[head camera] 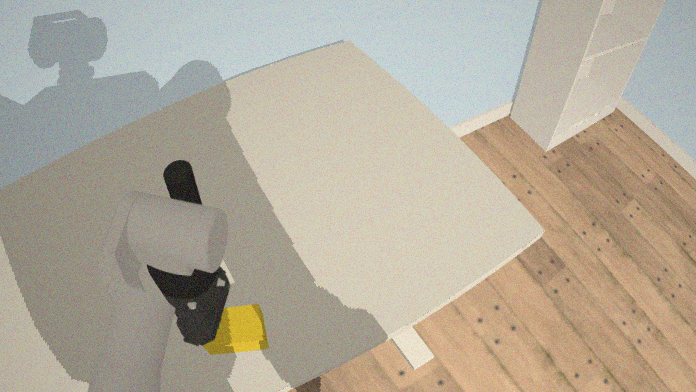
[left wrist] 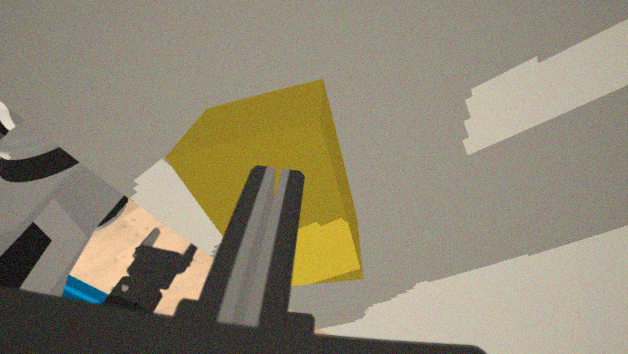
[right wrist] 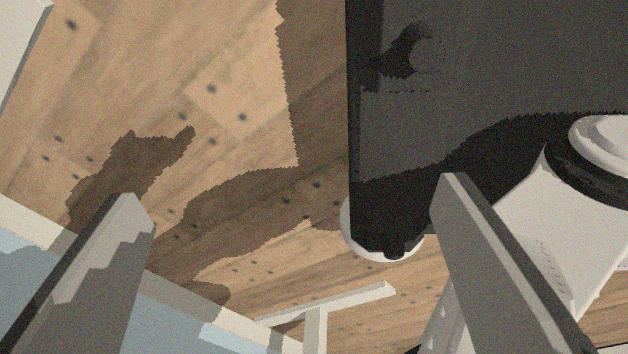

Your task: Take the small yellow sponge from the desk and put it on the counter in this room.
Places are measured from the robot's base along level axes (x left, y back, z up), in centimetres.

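Where they show: left gripper, fingertip midpoint: [head camera: 214, 322] [left wrist: 278, 184]; right gripper, fingertip midpoint: [right wrist: 289, 201].
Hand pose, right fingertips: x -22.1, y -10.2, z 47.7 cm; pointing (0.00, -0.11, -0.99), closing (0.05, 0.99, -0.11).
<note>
After its pixels a point has its place.
The small yellow sponge [head camera: 239, 329] @[x 15.5, y -42.4, z 76.6 cm] lies on the pale desk [head camera: 301, 194] @[x 8.9, y -72.5, z 72.1 cm] near its front edge, in the robot's shadow. My left gripper [head camera: 200, 327] @[x 19.8, y -43.0, z 76.4 cm] is at the sponge's left side, shut with nothing between its fingers. In the left wrist view the two fingers [left wrist: 275, 172] @[x 19.8, y -43.0, z 76.4 cm] stand pressed together in front of the sponge [left wrist: 281, 175], which lies on the desk behind them. My right gripper [right wrist: 289, 201] @[x -22.1, y -10.2, z 47.7 cm] is open and empty, hanging low over the wooden floor beside the robot's base. No counter shows in any view.
A tall white shelf unit [head camera: 579, 68] @[x -95.8, y -163.6, z 52.5 cm] stands against the blue wall at the back right. Wooden floor [head camera: 559, 292] @[x -82.9, y -86.5, z 0.1 cm] runs along the desk's right side. A white desk foot [head camera: 412, 347] sticks out under the front edge.
</note>
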